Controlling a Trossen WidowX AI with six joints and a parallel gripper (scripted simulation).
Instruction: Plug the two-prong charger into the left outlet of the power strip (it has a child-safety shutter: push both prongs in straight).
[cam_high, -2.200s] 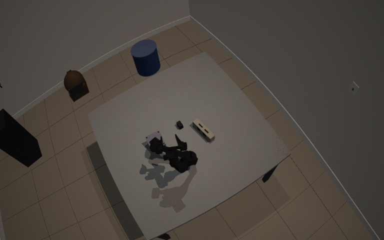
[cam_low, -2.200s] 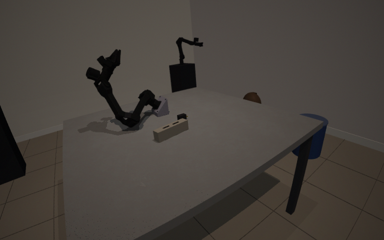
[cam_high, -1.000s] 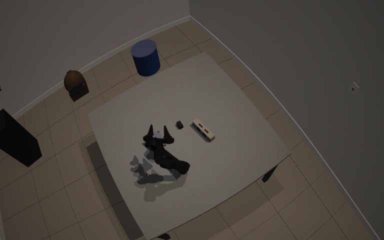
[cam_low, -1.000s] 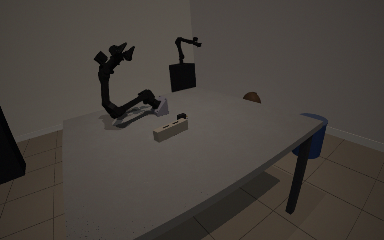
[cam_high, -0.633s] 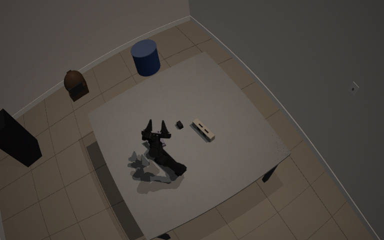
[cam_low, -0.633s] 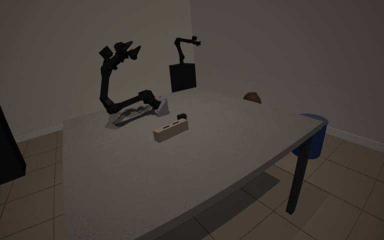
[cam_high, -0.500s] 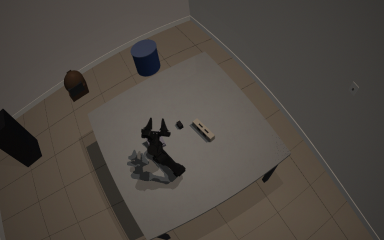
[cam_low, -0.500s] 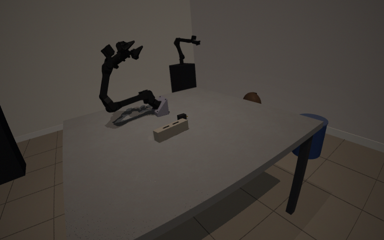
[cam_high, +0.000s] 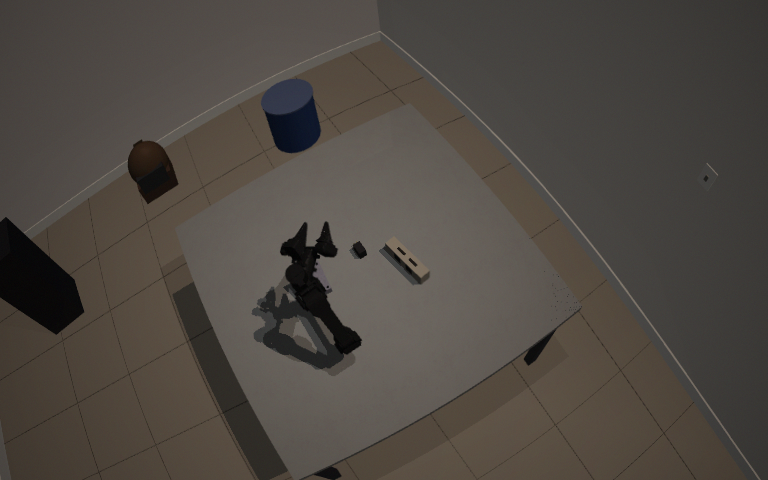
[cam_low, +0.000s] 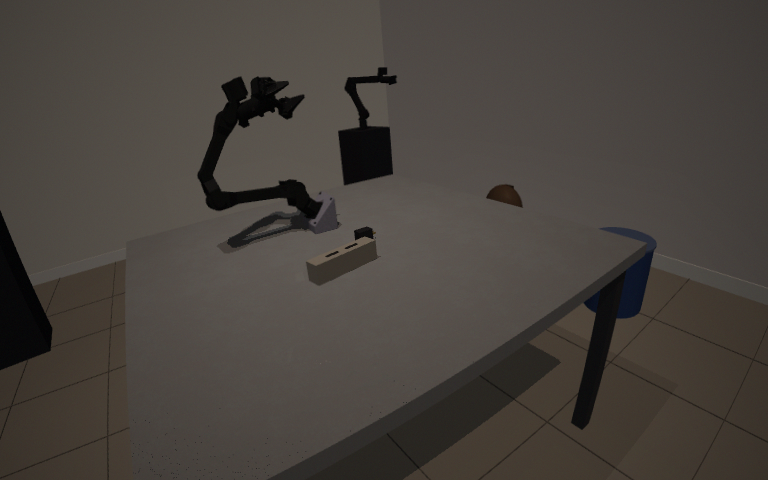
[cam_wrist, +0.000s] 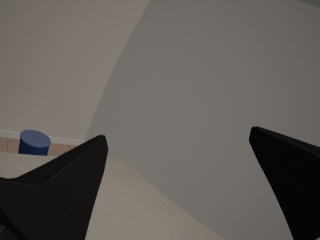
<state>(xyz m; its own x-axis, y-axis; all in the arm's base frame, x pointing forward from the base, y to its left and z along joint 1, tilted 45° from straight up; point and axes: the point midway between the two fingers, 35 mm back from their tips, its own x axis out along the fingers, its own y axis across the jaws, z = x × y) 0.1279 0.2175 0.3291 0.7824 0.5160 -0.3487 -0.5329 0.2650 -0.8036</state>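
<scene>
Now: gripper tip 16 cm short of the black two-prong charger, 9 cm to the right of it and 45 cm above it.
</scene>
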